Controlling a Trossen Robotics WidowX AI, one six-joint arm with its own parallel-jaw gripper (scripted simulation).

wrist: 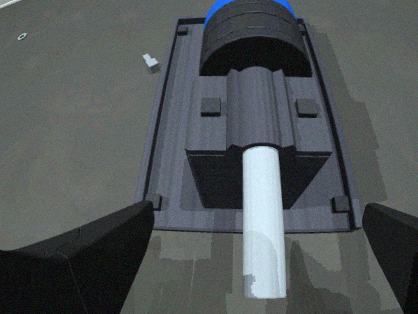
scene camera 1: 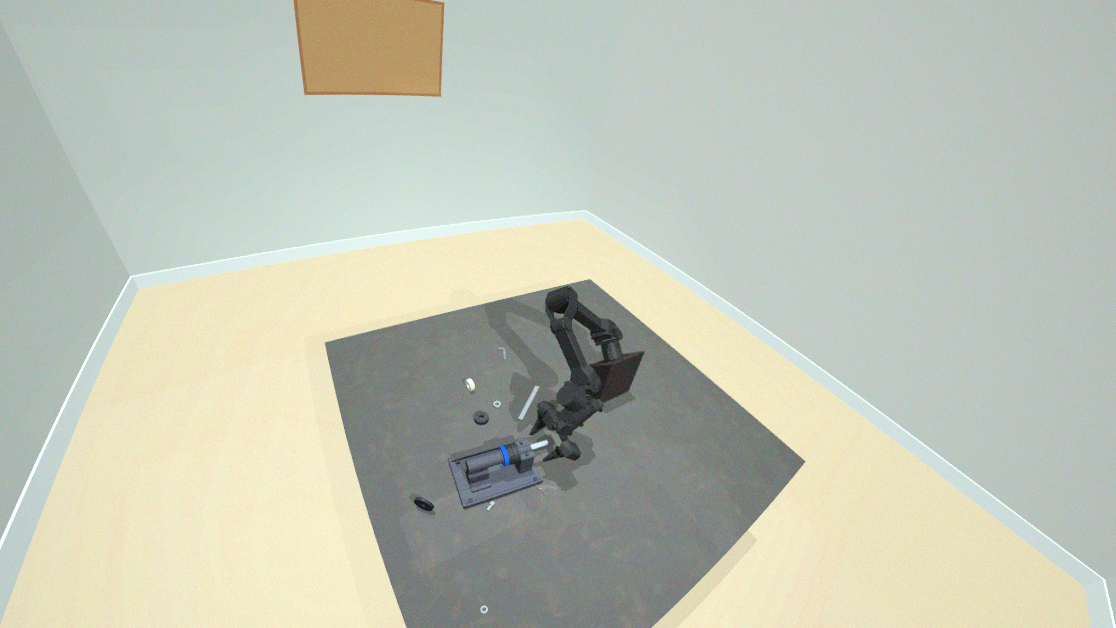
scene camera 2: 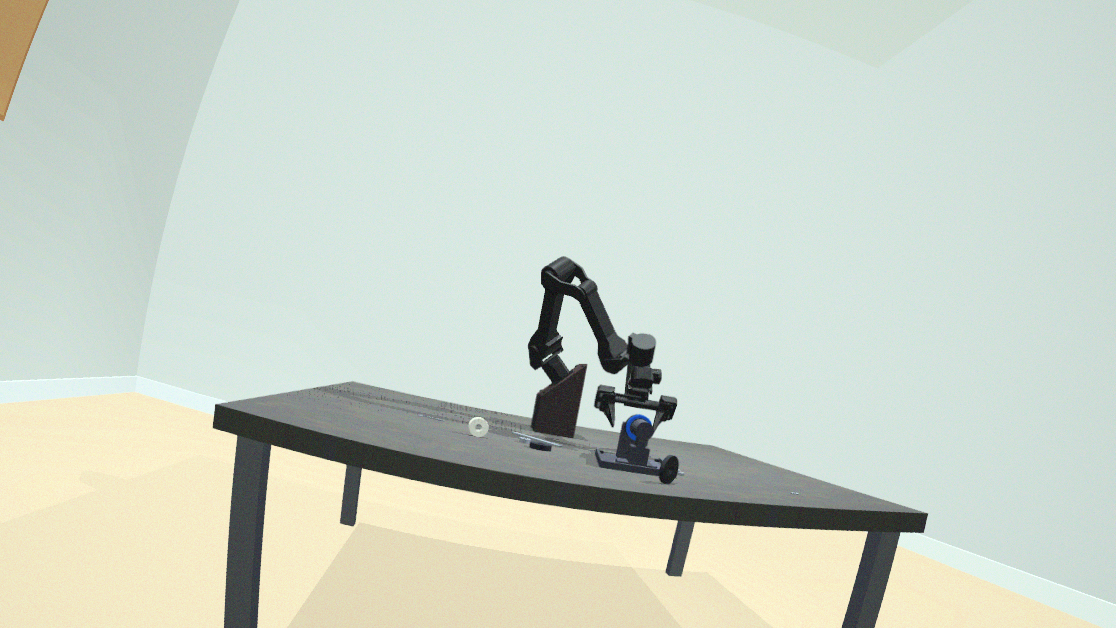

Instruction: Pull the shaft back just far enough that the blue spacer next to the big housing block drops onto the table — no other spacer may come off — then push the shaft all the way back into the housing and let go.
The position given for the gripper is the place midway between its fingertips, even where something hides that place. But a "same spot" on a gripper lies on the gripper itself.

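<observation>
You'd find the gripper in the wrist view (261, 214), and it's there in scene camera 1 and scene camera 2 too. As for the gripper in those scene cameras, (scene camera 1: 537, 416) and (scene camera 2: 607, 401) are the same spot on it.
</observation>
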